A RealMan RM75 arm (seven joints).
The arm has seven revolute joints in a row. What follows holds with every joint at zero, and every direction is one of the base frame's. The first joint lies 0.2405 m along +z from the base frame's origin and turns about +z. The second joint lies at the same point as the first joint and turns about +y. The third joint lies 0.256 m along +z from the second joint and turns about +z. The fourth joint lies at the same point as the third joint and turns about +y. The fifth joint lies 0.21 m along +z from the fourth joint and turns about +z. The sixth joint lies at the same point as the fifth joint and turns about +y. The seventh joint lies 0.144 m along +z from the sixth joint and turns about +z. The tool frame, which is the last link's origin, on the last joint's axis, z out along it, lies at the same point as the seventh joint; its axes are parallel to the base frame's.
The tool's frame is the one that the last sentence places.
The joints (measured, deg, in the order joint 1, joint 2, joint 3, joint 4, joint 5, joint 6, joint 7), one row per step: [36.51, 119.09, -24.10, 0.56, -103.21, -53.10, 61.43]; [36.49, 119.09, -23.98, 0.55, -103.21, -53.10, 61.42]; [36.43, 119.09, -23.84, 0.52, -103.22, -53.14, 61.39]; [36.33, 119.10, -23.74, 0.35, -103.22, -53.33, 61.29]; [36.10, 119.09, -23.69, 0.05, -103.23, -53.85, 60.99]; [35.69, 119.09, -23.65, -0.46, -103.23, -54.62, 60.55]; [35.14, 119.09, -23.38, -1.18, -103.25, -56.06, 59.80]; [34.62, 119.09, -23.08, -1.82, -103.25, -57.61, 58.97]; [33.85, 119.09, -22.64, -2.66, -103.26, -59.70, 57.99]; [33.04, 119.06, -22.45, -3.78, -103.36, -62.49, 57.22]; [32.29, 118.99, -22.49, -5.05, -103.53, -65.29, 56.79]
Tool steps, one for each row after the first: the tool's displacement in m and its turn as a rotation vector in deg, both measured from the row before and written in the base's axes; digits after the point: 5 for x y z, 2 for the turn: [0.00011, 0.00010, 0.00020, 0.09, 0.05, -0.07]; [0.00027, -0.00004, 0.00030, 0.12, 0.06, -0.06]; [0.00023, 0.00008, 0.00076, 0.19, 0.02, 0.11]; [0.00040, -0.00033, 0.00141, 0.27, -0.01, 0.43]; [0.00100, -0.00076, 0.00221, 0.42, -0.05, 0.60]; [0.00036, -0.00084, 0.00350, 0.74, 0.17, 1.12]; [-0.00014, -0.00101, 0.00335, 0.75, 0.24, 1.24]; [0.00023, -0.00193, 0.00455, 1.01, 0.41, 1.48]; [-0.00084, -0.00228, 0.00563, 0.91, 0.62, 2.08]; [-0.00094, -0.00218, 0.00606, 0.71, 0.54, 2.12]
